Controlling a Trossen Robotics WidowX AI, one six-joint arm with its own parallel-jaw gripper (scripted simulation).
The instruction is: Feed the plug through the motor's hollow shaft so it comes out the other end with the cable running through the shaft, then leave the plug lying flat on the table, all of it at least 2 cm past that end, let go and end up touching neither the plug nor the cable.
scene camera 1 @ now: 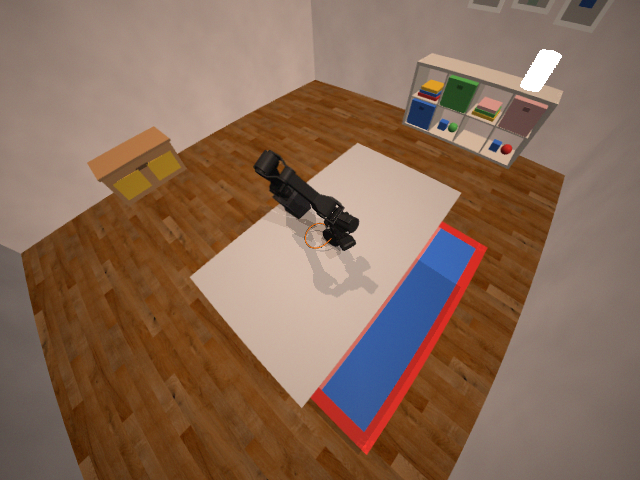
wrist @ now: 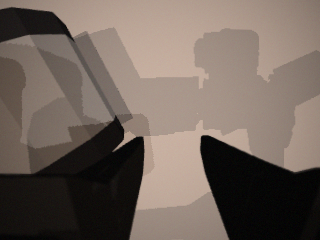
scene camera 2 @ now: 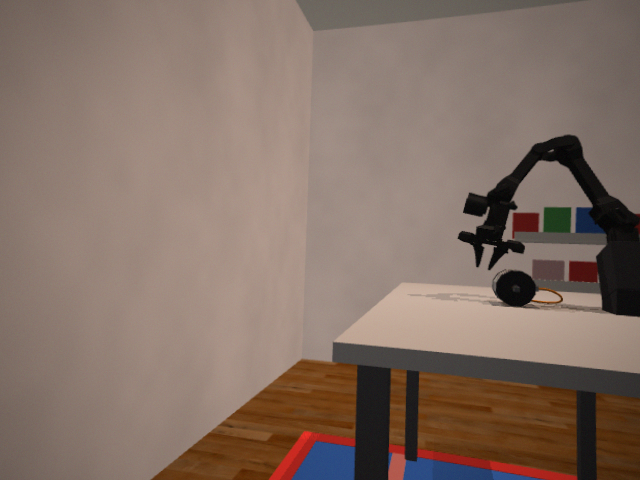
Labels:
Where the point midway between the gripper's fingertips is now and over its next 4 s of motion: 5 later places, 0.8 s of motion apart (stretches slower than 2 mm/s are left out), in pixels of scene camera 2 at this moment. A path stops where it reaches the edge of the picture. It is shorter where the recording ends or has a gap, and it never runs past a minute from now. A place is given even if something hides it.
My gripper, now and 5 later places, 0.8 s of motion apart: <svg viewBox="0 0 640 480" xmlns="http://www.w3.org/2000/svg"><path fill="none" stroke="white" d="M483 268L487 268L504 272L518 283L516 289L517 290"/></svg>

